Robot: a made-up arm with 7 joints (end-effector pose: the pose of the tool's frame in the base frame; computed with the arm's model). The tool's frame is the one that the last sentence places.
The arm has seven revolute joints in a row. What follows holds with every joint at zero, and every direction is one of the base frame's.
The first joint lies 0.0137 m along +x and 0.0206 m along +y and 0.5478 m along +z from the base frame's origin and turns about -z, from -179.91 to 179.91 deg.
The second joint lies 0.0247 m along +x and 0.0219 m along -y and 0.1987 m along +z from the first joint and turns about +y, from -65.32 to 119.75 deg.
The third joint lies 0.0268 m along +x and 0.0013 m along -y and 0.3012 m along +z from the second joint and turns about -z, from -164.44 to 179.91 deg.
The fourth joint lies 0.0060 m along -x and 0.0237 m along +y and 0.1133 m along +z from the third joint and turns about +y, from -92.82 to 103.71 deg.
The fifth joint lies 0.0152 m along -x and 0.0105 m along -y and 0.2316 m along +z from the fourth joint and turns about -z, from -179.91 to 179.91 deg.
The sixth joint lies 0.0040 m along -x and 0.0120 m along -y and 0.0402 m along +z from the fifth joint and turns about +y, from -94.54 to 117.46 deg.
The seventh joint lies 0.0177 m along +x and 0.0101 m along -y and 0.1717 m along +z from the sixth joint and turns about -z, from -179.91 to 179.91 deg.
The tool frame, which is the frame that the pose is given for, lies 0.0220 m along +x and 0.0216 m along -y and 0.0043 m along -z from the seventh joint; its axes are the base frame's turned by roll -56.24, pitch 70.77 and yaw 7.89 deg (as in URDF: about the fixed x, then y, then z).
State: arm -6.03 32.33 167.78 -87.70 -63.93 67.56 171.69
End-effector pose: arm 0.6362 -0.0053 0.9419 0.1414 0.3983 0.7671 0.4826
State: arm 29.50 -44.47 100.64 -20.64 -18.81 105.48 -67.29
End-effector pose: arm -0.3454 0.1335 1.2432 0.0731 0.0339 0.3841 0.9198
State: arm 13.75 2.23 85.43 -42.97 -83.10 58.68 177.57
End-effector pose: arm 0.2705 0.2043 1.4220 -0.0835 -0.1856 0.9790 0.0125
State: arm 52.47 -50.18 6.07 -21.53 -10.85 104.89 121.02
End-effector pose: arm -0.2782 0.3781 1.2453 0.3752 0.6295 -0.6642 0.1475
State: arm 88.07 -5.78 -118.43 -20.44 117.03 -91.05 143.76
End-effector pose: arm -0.1422 0.1592 1.4035 0.5809 -0.4601 -0.5695 0.3556
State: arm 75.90 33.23 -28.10 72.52 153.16 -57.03 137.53
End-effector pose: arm 0.3653 -0.4093 0.9292 0.4663 0.0938 0.8762 0.0775
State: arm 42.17 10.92 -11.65 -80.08 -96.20 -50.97 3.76
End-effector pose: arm -0.2759 0.0222 1.3281 -0.8597 -0.2948 0.2350 0.3447
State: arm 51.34 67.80 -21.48 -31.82 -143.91 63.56 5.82
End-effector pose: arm 0.3300 -0.3543 1.2392 -0.6981 0.1211 0.7041 0.0471
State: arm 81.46 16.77 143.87 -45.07 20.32 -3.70 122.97
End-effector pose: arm 0.2765 -0.4643 1.3162 0.0484 0.5268 0.5837 0.6160
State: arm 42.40 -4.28 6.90 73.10 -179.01 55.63 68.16
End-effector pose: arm 0.2418 -0.1783 1.4340 -0.5177 0.1754 0.6958 0.4660
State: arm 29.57 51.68 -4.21 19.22 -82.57 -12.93 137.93
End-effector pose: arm 0.6575 -0.4096 1.1278 0.1994 0.9325 0.0147 0.3009
